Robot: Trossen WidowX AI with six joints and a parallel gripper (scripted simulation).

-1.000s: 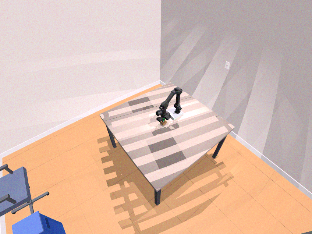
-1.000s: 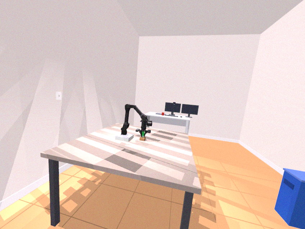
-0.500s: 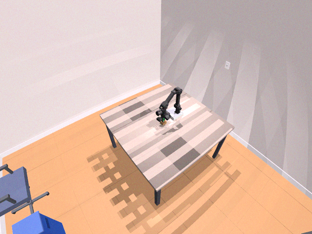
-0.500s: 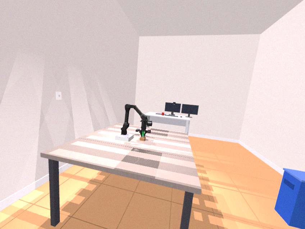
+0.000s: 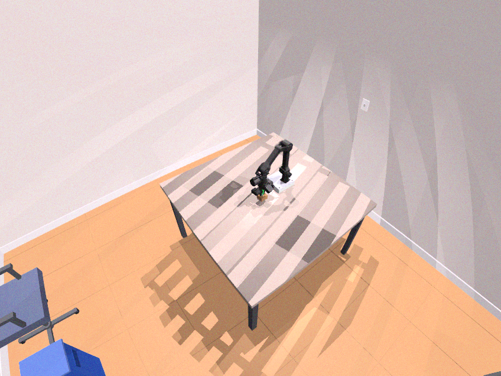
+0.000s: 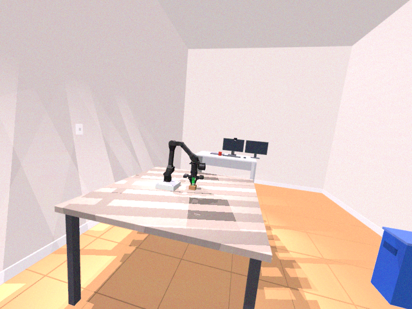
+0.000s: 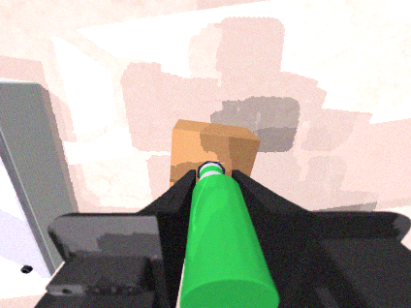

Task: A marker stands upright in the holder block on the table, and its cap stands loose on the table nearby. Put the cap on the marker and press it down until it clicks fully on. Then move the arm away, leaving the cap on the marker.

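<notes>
Right now the holder block is 2 cm below my gripper tip. Also, from my gripper tip: green cap (5 cm above).
</notes>
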